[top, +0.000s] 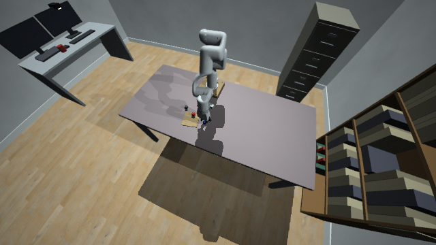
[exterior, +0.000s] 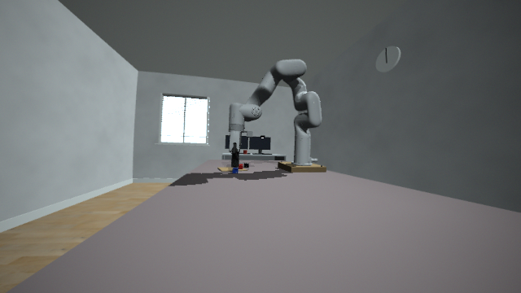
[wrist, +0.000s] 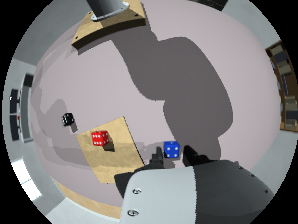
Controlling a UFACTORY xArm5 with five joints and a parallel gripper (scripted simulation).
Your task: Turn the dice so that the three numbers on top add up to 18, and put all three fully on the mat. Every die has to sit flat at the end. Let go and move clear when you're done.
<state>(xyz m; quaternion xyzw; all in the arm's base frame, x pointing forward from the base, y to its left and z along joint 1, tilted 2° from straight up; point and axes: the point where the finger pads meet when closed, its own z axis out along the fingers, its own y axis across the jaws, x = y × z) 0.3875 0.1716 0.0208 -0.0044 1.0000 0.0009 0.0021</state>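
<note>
The blue die is 4 cm below my hand. Round my hand: tan mat (3 cm ahead, 13 cm to the right, 5 cm below); then black die (4 cm behind, 24 cm to the right, 4 cm below); then red die (2 cm behind, 13 cm to the right, 4 cm below).
</note>
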